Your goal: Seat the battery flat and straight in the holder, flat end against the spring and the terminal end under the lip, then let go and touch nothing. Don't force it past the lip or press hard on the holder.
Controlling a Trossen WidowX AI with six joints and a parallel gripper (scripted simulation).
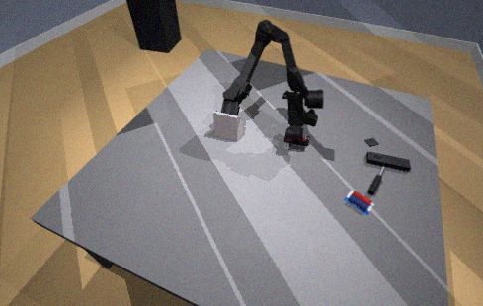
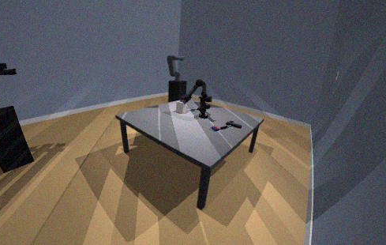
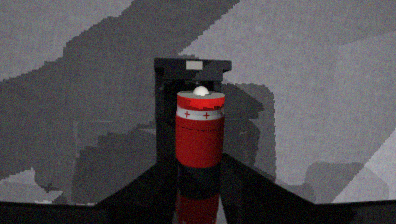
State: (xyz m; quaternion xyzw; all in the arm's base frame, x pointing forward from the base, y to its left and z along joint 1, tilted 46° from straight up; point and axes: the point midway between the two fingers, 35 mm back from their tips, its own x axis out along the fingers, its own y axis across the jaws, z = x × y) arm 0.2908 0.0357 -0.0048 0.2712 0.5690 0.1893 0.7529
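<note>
Now: the battery 10 mm above my gripper tip. Round my gripper tip: small dark square (320 mm ahead, 80 mm to the left, 10 mm below); then long black block (370 mm ahead, 20 mm to the right); then black-handled tool (320 mm ahead, 120 mm to the right).
</note>
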